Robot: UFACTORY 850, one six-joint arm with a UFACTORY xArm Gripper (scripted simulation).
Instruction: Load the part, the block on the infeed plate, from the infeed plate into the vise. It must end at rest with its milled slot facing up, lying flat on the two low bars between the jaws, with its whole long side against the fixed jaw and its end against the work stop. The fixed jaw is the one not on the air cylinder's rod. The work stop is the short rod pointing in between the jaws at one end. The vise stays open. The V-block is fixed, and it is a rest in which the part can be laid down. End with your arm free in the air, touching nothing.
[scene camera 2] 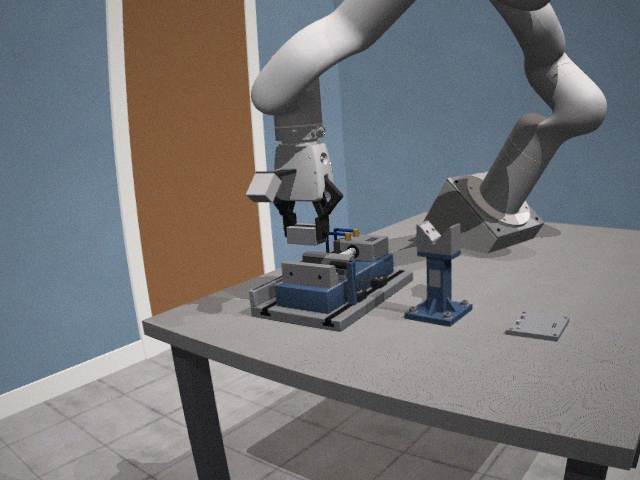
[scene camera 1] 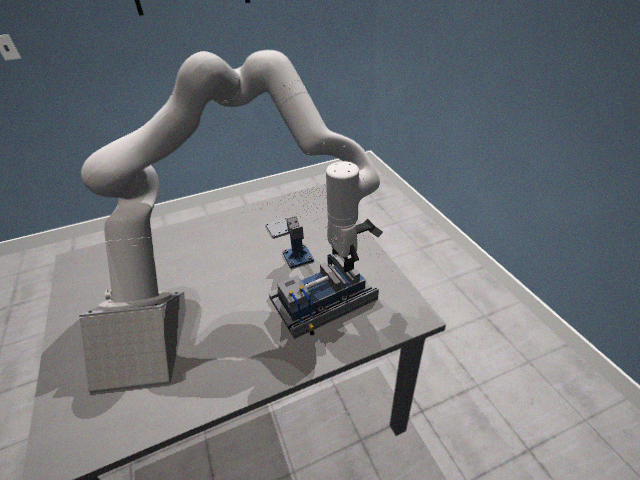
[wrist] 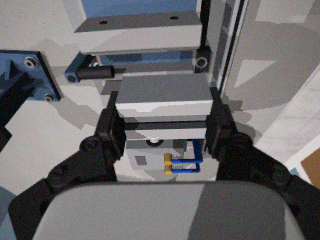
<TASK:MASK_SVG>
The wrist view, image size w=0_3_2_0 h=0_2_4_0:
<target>gripper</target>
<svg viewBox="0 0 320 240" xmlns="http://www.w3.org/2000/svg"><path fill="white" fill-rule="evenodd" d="M320 189L297 175L290 174L284 164L254 147L249 135L238 132L230 108L227 104L223 105L217 87L209 87L213 103L210 115L206 116L205 123L207 129L205 137L209 155L212 155L212 159L216 159L219 162L216 180L219 181L112 182L117 181L114 163L120 161L121 156L124 154L126 143L125 121L123 117L119 116L115 105L119 91L112 91L107 107L102 109L94 135L83 139L79 145L79 151L51 169L47 178L42 178L16 196L9 204L8 213L16 240L320 240Z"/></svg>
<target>part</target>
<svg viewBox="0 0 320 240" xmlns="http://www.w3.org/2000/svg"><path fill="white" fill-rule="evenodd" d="M205 73L123 76L115 105L119 116L124 118L124 131L127 140L205 138L207 129L205 123L206 116L210 115L213 103Z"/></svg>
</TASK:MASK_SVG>
